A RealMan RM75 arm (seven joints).
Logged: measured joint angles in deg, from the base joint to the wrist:
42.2, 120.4, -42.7, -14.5, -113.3, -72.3, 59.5
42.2, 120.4, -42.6, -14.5, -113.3, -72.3, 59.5
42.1, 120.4, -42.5, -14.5, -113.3, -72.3, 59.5
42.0, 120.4, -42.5, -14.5, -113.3, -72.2, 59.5
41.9, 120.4, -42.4, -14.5, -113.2, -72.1, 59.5
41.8, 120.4, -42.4, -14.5, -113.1, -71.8, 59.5
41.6, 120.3, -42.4, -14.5, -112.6, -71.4, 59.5
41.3, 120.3, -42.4, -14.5, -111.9, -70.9, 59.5
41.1, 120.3, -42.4, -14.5, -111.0, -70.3, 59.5
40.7, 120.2, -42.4, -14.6, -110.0, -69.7, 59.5
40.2, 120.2, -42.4, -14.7, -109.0, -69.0, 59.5
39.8, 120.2, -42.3, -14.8, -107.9, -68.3, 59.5
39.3, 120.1, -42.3, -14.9, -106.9, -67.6, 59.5
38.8, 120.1, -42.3, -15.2, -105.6, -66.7, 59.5
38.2, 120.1, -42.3, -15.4, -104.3, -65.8, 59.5
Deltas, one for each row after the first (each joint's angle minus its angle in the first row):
0.0, 0.0, 0.1, 0.0, 0.0, 0.0, 0.0
-0.1, 0.0, 0.2, 0.0, 0.0, 0.0, 0.0
-0.2, 0.0, 0.2, 0.0, 0.0, 0.1, 0.0
-0.3, 0.0, 0.3, 0.0, 0.1, 0.2, 0.0
-0.4, 0.0, 0.3, 0.0, 0.2, 0.5, 0.0
-0.6, -0.1, 0.3, 0.0, 0.7, 0.9, 0.0
-0.9, -0.1, 0.3, 0.0, 1.4, 1.4, 0.0
-1.1, -0.1, 0.3, 0.0, 2.3, 2.0, 0.0
-1.5, -0.2, 0.3, -0.1, 3.3, 2.6, 0.0
-2.0, -0.2, 0.3, -0.2, 4.3, 3.3, 0.0
-2.4, -0.2, 0.4, -0.3, 5.4, 4.0, 0.0
-2.9, -0.3, 0.4, -0.4, 6.4, 4.7, 0.0
-3.4, -0.3, 0.4, -0.7, 7.7, 5.6, 0.0
-4.0, -0.3, 0.4, -0.9, 9.0, 6.5, 0.0

